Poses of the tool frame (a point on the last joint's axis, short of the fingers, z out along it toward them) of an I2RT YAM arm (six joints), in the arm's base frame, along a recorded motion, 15 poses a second.
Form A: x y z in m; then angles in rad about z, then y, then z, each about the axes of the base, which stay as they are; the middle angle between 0 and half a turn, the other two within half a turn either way.
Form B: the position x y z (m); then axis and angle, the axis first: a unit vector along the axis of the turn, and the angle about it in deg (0 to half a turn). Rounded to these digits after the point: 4 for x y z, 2 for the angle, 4 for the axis.
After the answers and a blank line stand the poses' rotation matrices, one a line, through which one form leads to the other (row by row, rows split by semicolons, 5 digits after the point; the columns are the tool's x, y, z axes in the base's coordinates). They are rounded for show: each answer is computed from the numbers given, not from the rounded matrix.
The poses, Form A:
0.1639 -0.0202 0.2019 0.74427 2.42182 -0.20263
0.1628 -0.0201 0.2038 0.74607 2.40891 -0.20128
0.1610 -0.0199 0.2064 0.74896 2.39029 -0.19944
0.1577 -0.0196 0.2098 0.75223 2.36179 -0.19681
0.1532 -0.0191 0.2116 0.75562 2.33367 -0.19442
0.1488 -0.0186 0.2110 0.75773 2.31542 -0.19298
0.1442 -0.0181 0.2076 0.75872 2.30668 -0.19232
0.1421 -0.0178 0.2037 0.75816 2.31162 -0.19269
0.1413 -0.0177 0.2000 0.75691 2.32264 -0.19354
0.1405 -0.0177 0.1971 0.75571 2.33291 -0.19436
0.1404 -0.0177 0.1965 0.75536 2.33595 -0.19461
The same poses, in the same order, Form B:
0.1639 -0.0202 0.2019 0.4537 0.8855 0.1002 140.33
0.1628 -0.0201 0.2038 0.4537 0.8852 0.1027 139.64
0.1610 -0.0199 0.2064 0.4540 0.8846 0.1064 138.64
0.1577 -0.0196 0.2098 0.4540 0.8839 0.1120 137.12
0.1532 -0.0191 0.2116 0.4542 0.8831 0.1176 135.62
0.1488 -0.0186 0.2110 0.4543 0.8826 0.1212 134.65
0.1442 -0.0181 0.2076 0.4543 0.8823 0.1230 134.18
0.1421 -0.0178 0.2037 0.4543 0.8825 0.1220 134.44
0.1413 -0.0177 0.2000 0.4542 0.8828 0.1198 135.03
0.1405 -0.0177 0.1971 0.4542 0.8831 0.1177 135.58
0.1404 -0.0177 0.1965 0.4542 0.8832 0.1171 135.74

-0.40548 0.64701 0.64573; 0.77489 0.61802 -0.13266; -0.48491 0.44657 -0.75196
-0.39919 0.64121 0.65536; 0.77420 0.61866 -0.13372; -0.49119 0.45400 -0.74338
-0.38973 0.63283 0.66906; 0.77342 0.61930 -0.13524; -0.49993 0.46476 -0.73080
-0.37556 0.61924 0.68957; 0.77160 0.62107 -0.13749; -0.51341 0.48043 -0.71105
-0.36098 0.60554 0.70923; 0.76999 0.62259 -0.13965; -0.52613 0.49569 -0.69100
-0.35133 0.59643 0.72169; 0.76893 0.62359 -0.14103; -0.53415 0.50538 -0.67770
-0.34665 0.59201 0.72757; 0.76842 0.62407 -0.14168; -0.53793 0.50997 -0.67124
-0.34930 0.59451 0.72426; 0.76870 0.62380 -0.14131; -0.53580 0.50738 -0.67490
-0.35516 0.60006 0.71679; 0.76935 0.62319 -0.14049; -0.53100 0.50157 -0.68299
-0.36058 0.60516 0.70976; 0.76995 0.62263 -0.13971; -0.52646 0.49610 -0.69045
-0.36217 0.60667 0.70766; 0.77013 0.62245 -0.13948; -0.52511 0.49447 -0.69265

